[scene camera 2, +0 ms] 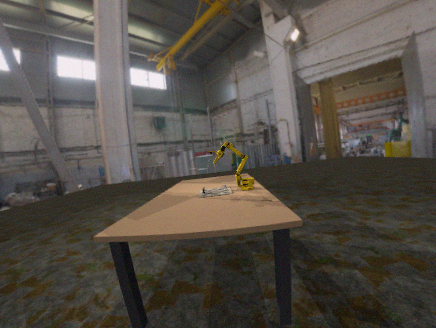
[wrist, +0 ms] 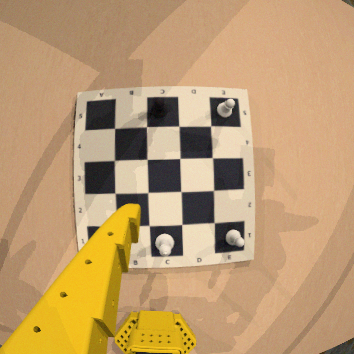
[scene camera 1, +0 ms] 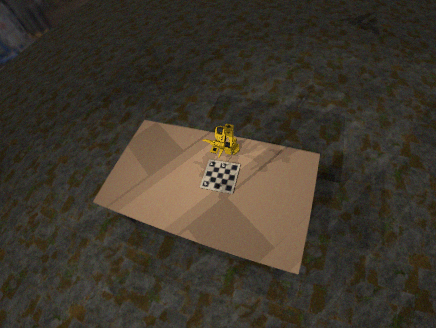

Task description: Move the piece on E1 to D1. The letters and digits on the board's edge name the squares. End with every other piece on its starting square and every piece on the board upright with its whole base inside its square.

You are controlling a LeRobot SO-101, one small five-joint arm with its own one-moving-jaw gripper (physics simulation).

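Seen in the pictures: hand, tool point: [scene camera 2: 214,163] [wrist: 138,218] [scene camera 1: 218,156]; arm's base, link origin: [scene camera 2: 244,188] [wrist: 155,326] [scene camera 1: 230,151].
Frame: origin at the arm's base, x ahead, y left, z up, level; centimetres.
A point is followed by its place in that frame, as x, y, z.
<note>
The chequered board [scene camera 1: 236,176] {18.3, 9.9, 0.5} [wrist: 251,190] {19.3, -11.1, 0.6} lies on the table. A white piece [scene camera 1: 212,164] {14.1, -8.3, 1.0} [wrist: 234,238] {13.9, -8.6, 2.8} stands upright on E1. D1 [wrist: 198,240] {13.1, -4.9, 0.6}, a light square between C1 and E1, bears no piece. Another white piece [scene camera 1: 224,165] {12.9, -0.1, 1.3} [wrist: 164,243] {13.4, -0.8, 3.5} stands on C1, a white piece [scene camera 1: 205,183] {29.2, -7.3, 1.9} [wrist: 226,108] {28.4, -7.1, 2.7} on E5, and a dark piece [wrist: 160,109] {28.0, 0.4, 1.8} on C5. My gripper [scene camera 1: 212,148] [scene camera 2: 212,157] {18.6, 0.5, 19.9} is fully open and empty, raised well above the board. In the wrist view its notched jaw [wrist: 95,270] hides part of A1 and B1; the moving jaw is out of the picture.
The yellow arm base [scene camera 2: 245,184] {-1.0, 1.2, 3.3} [wrist: 155,336] {5.1, -0.1, 8.6} stands on the table beside the board's rank 1 side. The wooden table [scene camera 1: 165,200] {47.2, -28.8, 0.0} [scene camera 2: 200,217] {24.2, 45.4, 0.0} extends around the board. Dark shadows cross the table and board.
</note>
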